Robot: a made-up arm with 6 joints. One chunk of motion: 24 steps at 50 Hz.
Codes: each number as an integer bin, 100 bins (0 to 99) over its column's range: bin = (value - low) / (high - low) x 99, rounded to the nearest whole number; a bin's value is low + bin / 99 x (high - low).
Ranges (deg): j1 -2..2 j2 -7..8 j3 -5..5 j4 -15..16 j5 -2..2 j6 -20..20
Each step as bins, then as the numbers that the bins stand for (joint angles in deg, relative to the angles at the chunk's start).
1 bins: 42 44 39 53 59 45
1 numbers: -0.30 -0.33 -1.06 1.60 0.38 -1.82
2 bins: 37 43 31 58 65 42
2 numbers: -0.51 -0.48 -1.87 3.16 0.63 -3.03
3 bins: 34 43 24 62 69 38
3 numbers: -0.63 -0.48 -2.58 4.41 0.79 -4.65
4 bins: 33 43 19 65 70 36
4 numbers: -0.67 -0.48 -3.08 5.35 0.83 -5.45
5 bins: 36 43 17 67 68 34
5 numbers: -0.55 -0.48 -3.28 5.98 0.75 -6.26
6 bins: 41 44 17 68 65 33
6 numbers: -0.34 -0.33 -3.28 6.29 0.63 -6.67
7 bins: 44 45 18 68 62 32
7 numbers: -0.22 -0.18 -3.18 6.29 0.51 -7.07
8 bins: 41 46 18 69 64 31
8 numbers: -0.34 -0.03 -3.18 6.61 0.59 -7.47
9 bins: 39 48 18 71 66 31
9 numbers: -0.42 0.27 -3.18 7.23 0.67 -7.47
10 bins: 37 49 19 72 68 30
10 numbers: -0.51 0.42 -3.08 7.55 0.75 -7.88
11 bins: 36 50 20 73 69 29
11 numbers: -0.55 0.58 -2.98 7.86 0.79 -8.28
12 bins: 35 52 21 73 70 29
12 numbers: -0.59 0.88 -2.88 7.86 0.83 -8.28
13 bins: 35 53 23 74 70 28
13 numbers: -0.59 1.03 -2.68 8.17 0.83 -8.69
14 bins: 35 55 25 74 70 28
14 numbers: -0.59 1.33 -2.47 8.17 0.83 -8.69
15 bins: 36 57 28 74 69 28
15 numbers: -0.55 1.64 -2.17 8.17 0.79 -8.69
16 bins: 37 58 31 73 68 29
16 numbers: -0.51 1.79 -1.87 7.86 0.75 -8.28
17 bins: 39 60 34 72 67 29
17 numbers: -0.42 2.09 -1.57 7.55 0.71 -8.28
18 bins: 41 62 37 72 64 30
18 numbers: -0.34 2.39 -1.26 7.55 0.59 -7.88
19 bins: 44 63 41 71 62 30
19 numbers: -0.22 2.55 -0.86 7.23 0.51 -7.88
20 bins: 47 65 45 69 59 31
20 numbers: -0.10 2.85 -0.45 6.61 0.38 -7.47
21 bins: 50 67 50 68 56 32
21 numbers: 0.02 3.15 0.05 6.29 0.26 -7.07
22 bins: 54 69 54 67 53 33
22 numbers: 0.18 3.45 0.45 5.98 0.14 -6.67
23 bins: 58 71 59 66 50 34
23 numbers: 0.34 3.76 0.96 5.67 0.02 -6.26
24 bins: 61 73 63 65 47 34
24 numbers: 0.46 4.06 1.36 5.35 -0.10 -6.26
